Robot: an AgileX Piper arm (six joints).
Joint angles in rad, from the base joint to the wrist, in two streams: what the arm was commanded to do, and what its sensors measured. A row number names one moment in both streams.
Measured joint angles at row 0:
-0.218, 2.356, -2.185, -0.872, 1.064, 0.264
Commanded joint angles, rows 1 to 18:
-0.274, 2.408, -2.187, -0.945, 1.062, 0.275
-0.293, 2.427, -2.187, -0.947, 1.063, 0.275
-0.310, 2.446, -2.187, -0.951, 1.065, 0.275
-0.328, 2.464, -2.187, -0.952, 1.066, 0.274
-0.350, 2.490, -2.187, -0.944, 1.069, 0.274
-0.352, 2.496, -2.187, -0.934, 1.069, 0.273
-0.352, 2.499, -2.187, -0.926, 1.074, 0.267
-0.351, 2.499, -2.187, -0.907, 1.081, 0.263
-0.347, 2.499, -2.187, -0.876, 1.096, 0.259
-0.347, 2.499, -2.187, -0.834, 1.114, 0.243
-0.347, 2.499, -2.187, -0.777, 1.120, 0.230
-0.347, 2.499, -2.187, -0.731, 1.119, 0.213
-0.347, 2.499, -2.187, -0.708, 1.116, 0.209
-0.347, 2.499, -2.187, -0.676, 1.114, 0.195
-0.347, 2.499, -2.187, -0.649, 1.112, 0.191
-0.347, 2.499, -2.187, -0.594, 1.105, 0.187
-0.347, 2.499, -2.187, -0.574, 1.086, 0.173
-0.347, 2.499, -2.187, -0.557, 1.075, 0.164
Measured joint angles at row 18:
-0.350, 2.498, -2.185, -0.575, 1.094, 0.181
